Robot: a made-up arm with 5 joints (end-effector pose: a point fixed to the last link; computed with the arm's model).
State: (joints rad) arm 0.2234 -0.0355 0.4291 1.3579 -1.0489
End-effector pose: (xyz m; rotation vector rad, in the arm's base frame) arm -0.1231 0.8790 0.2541 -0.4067 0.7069 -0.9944
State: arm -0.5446 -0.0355 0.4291 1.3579 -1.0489
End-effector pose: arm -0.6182 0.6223 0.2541 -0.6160 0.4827 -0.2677
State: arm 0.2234 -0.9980 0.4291 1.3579 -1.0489
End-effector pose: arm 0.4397 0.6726 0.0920 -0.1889 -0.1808 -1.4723
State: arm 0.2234 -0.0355 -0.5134 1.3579 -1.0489
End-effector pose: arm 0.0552 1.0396 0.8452 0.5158 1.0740 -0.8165
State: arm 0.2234 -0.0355 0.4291 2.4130 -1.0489
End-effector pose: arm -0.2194 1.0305 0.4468 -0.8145 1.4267 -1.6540
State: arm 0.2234 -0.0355 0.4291 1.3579 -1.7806
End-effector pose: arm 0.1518 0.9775 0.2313 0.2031 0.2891 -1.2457
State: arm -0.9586 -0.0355 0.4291 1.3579 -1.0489
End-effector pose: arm -0.7653 0.3540 0.2541 -0.7003 0.3450 0.1251
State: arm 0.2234 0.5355 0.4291 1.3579 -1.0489
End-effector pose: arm -0.3399 0.8636 0.5631 -0.5062 1.1873 -0.6277
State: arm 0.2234 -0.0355 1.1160 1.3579 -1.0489
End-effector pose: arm -0.2145 0.4651 0.0438 -1.0563 0.3608 -1.0273
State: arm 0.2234 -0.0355 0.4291 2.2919 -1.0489
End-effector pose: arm -0.2218 1.0079 0.4247 -0.7668 1.3424 -1.5805
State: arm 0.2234 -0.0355 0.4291 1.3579 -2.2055
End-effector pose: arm 0.3073 0.9907 0.3052 0.5607 0.0252 -1.3417
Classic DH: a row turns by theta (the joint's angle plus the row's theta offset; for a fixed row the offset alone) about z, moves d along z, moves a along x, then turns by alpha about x. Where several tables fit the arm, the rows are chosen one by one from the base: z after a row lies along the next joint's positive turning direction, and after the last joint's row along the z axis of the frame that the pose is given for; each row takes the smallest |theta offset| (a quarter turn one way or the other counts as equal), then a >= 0, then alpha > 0; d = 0 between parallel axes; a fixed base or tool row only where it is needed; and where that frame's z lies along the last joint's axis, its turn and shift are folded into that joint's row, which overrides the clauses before.
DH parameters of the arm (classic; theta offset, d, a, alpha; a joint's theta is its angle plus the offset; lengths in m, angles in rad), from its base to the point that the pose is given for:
base (fixed): -1.2041 0 -0.1478 3.1416
joint 1: -0.9819 -0.5464 0.0801 1.9051
joint 2: -1.1471 0.2919 0.0251 1.8114
joint 3: 0.8422 -0.0094 0.3043 -1.4402
joint 4: -0.2299 0.3823 -0.0374 1.1793
joint 5: -1.4084 0.0101 -0.1158 -1.4649
tool (fixed): 1.5743 -0.3949 0 0

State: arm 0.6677 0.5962 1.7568 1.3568 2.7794
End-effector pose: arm 0.2205 0.6527 0.2397 0.7386 -0.5497 -0.9074
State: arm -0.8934 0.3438 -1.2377 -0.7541 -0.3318
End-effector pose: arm -0.1172 1.0302 0.9565 1.0123 0.2049 0.0844
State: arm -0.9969 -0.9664 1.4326 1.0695 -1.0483
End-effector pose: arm 0.1889 0.3951 0.0530 -0.6416 -1.0115 -0.4714
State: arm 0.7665 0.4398 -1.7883 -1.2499 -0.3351
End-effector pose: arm 0.6786 -0.3810 0.8889 1.0039 -1.0420 -2.0905
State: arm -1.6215 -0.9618 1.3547 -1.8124 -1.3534
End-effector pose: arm -0.4601 0.6581 -0.1244 -0.0990 0.8817 -2.6644
